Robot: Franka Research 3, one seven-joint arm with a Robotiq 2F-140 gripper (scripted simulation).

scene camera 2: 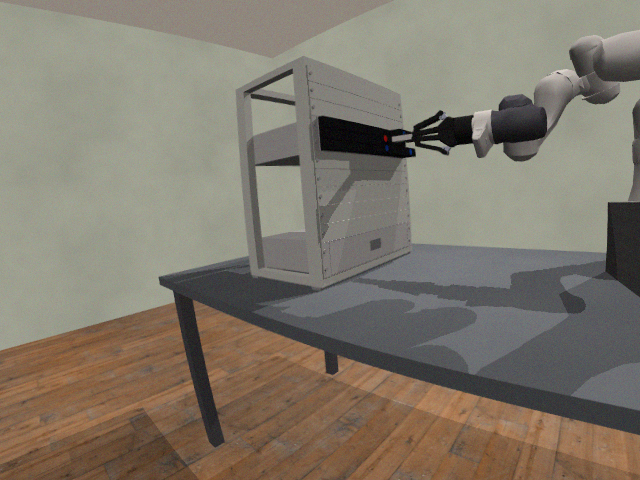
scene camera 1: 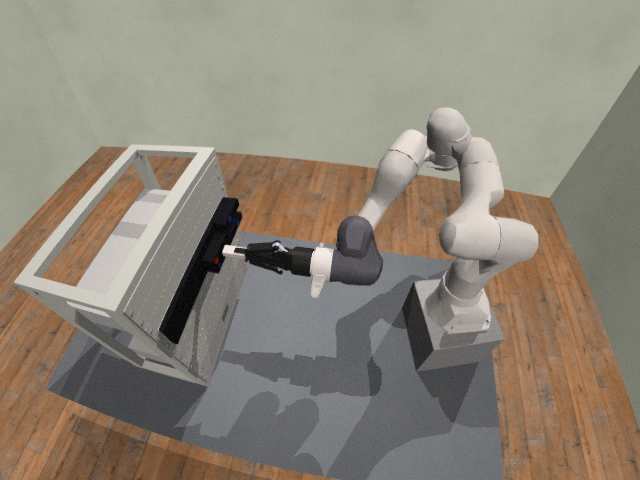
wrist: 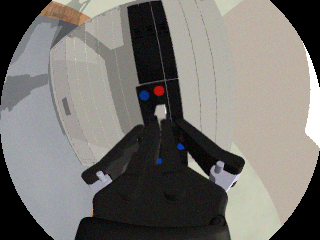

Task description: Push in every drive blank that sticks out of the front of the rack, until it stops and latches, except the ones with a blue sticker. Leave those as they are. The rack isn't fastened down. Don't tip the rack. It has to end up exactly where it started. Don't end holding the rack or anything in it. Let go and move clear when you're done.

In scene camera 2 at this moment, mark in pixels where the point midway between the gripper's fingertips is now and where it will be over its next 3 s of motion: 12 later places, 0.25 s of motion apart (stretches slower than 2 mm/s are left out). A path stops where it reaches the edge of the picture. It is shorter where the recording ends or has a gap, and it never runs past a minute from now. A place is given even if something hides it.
My gripper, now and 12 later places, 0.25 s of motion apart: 394,139; 394,139; 394,139; 392,139; 391,139; 390,139; 389,140; 388,140; 387,140; 386,140; 385,140; 384,141; 384,141
